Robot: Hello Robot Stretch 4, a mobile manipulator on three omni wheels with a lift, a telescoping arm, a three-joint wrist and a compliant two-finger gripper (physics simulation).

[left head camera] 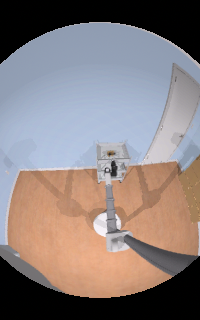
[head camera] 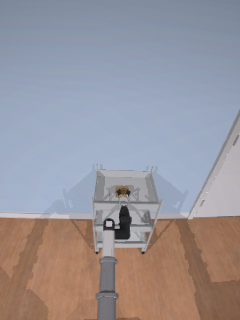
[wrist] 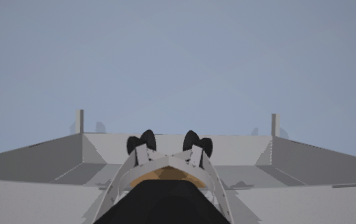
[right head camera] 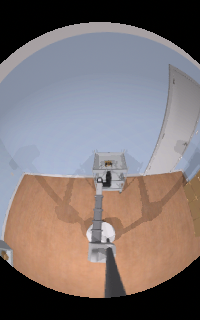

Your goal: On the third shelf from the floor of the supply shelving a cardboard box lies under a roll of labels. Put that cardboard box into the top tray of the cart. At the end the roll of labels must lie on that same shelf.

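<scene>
The brown cardboard box (head camera: 122, 188) (left head camera: 110, 152) (right head camera: 108, 163) (wrist: 169, 173) is low in the top tray of the cart (head camera: 145, 205) (wrist: 227, 150), partly hidden by the gripper. Whether its underside touches the tray floor is hidden. My gripper (head camera: 123, 193) (wrist: 170, 142) reaches over the tray's front rim. Its black fingertips stand a small gap apart, with the tray's back wall showing between them; the box lies below and behind the tips, not between them. The roll of labels cannot be made out in these views.
The cart stands against the blue wall (head camera: 120, 100). A white door (head camera: 225, 175) (left head camera: 175, 115) (right head camera: 172, 120) is to the right. My telescoping arm (head camera: 107, 280) extends over the wooden floor (head camera: 55, 270). Part of a grey unit with a small brown thing (right head camera: 6, 255) shows at the lower left.
</scene>
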